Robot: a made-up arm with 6 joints.
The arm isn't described. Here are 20 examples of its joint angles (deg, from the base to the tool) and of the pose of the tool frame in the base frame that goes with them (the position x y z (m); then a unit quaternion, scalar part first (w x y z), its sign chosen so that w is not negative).
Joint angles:
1: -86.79 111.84 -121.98 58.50 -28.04 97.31
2: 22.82 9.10 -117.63 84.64 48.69 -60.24
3: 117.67 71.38 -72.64 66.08 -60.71 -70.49
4: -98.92 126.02 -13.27 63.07 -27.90 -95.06
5: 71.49 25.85 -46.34 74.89 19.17 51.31
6: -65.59 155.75 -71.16 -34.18 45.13 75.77
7: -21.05 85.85 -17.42 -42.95 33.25 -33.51
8: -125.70 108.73 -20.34 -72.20 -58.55 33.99
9: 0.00 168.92 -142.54 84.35 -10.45 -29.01
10: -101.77 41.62 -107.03 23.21 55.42 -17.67
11: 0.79 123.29 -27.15 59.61 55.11 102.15
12: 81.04 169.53 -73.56 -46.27 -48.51 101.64
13: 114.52 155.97 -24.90 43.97 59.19 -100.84
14: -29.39 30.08 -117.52 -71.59 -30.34 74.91
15: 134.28 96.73 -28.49 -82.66 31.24 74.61
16: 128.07 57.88 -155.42 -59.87 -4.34 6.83
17: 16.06 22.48 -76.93 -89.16 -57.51 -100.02
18: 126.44 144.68 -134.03 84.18 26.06 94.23
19: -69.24 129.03 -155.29 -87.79 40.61 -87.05
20: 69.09 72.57 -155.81 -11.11 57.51 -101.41
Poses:
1: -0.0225 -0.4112 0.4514 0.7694 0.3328 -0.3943 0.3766
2: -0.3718 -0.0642 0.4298 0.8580 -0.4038 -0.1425 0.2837
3: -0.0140 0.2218 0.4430 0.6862 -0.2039 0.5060 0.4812
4: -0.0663 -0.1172 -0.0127 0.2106 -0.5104 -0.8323 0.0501
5: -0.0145 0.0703 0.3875 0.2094 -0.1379 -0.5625 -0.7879
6: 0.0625 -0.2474 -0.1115 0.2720 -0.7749 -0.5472 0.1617
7: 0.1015 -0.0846 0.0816 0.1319 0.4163 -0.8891 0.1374
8: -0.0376 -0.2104 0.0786 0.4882 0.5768 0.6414 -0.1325
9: 0.5591 -0.0204 0.0215 0.5384 0.4249 0.7003 0.1978
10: 0.0390 0.0062 0.5292 0.5571 0.3535 0.4843 -0.5745
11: 0.1340 0.0823 0.0301 0.4312 -0.8727 -0.1422 0.1795
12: -0.0093 0.3356 -0.1650 0.1731 0.2006 -0.8918 -0.3667
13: -0.0831 0.0188 -0.0052 0.6892 0.7068 -0.1597 0.0071
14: -0.1936 0.1714 0.5619 0.9372 -0.2672 -0.0291 -0.2224
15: -0.1043 0.1908 0.0894 0.3174 -0.8743 0.3635 0.0514
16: 0.1156 -0.1596 0.6434 0.7884 0.1283 -0.0313 0.6008
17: -0.1276 0.0629 0.4713 0.1774 -0.1174 -0.5018 -0.8384
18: -0.3576 0.4006 0.2053 0.6417 -0.1877 -0.7288 -0.1476
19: 0.0827 -0.4269 0.4433 0.5743 0.1930 -0.5259 0.5970
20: 0.0319 0.0318 0.6202 0.8071 -0.4867 0.0859 -0.3230
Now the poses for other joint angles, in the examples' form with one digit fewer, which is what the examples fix.
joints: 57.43 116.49 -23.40 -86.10 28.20 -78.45
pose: 0.137 0.114 0.014 0.196 0.907 0.344 0.144
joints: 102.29 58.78 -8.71 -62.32 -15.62 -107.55
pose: -0.056 0.132 0.141 0.425 -0.585 -0.674 -0.151
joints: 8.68 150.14 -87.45 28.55 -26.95 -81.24
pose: 0.454 0.044 -0.024 0.393 -0.421 0.770 -0.274
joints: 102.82 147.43 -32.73 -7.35 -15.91 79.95
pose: -0.043 0.170 -0.100 0.019 0.258 -0.966 0.033
